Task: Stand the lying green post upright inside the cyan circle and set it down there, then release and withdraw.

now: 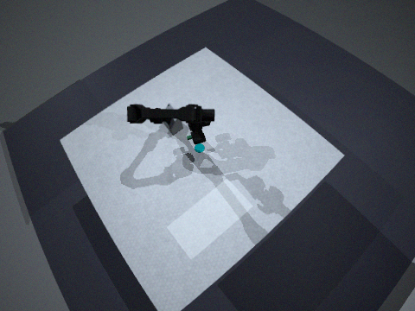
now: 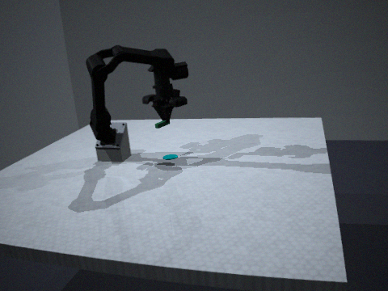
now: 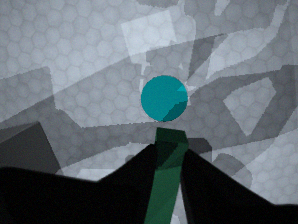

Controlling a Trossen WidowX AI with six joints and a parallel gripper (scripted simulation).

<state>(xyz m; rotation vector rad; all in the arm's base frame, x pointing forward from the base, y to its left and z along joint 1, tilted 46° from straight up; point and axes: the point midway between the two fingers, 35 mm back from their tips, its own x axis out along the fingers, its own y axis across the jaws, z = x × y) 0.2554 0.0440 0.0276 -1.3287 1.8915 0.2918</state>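
My gripper tip is now 140 mm above the cyan circle. From my gripper tip the other things lie so: green post: 10 mm behind, 20 mm to the right.
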